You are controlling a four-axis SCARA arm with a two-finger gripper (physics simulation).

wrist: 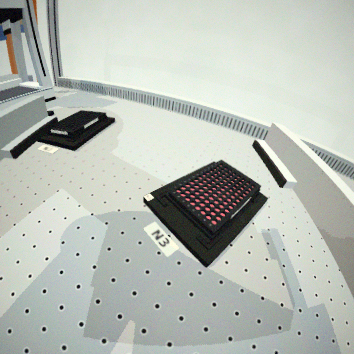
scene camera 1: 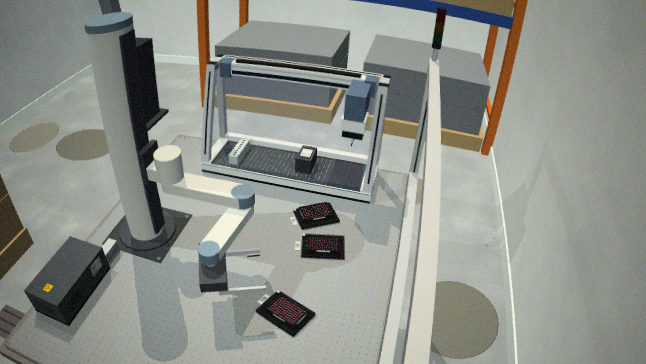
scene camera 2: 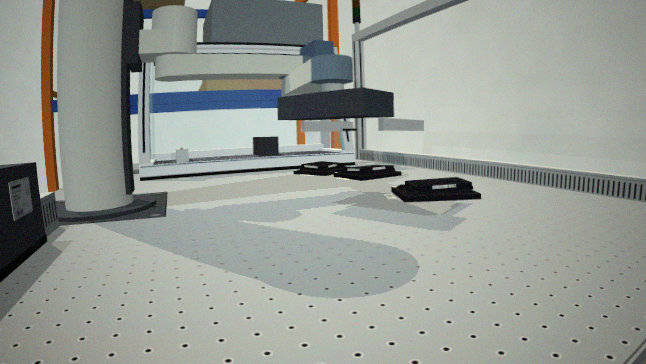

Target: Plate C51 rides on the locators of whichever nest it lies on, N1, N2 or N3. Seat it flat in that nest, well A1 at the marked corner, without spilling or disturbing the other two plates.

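Observation:
Three black plates with red wells lie on black nests. The nearest plate (scene camera 1: 286,309) (scene camera 2: 437,185) (wrist: 217,195) is on the nest beside the card N3 (wrist: 161,238); a small white mark (wrist: 148,197) is at one nest corner. The middle plate (scene camera 1: 323,243) (scene camera 2: 367,169) and the back plate (scene camera 1: 316,211) (scene camera 2: 320,165) lie farther off; their cards are unreadable. Which plate is C51 cannot be read, and exact seating is unclear. My gripper (scene camera 1: 262,270) (scene camera 2: 387,127) (wrist: 155,116) is open and empty, above table height, behind and left of the N3 plate in the first scene view.
A gantry frame (scene camera 1: 287,186) (scene camera 2: 225,169) stands at the back with a light rack (scene camera 1: 239,151) and a black block (scene camera 1: 306,159) on its deck. A dark cabinet (scene camera 1: 65,280) (scene camera 2: 20,215) is at the left. A pale rail (scene camera 1: 434,150) runs along the right side.

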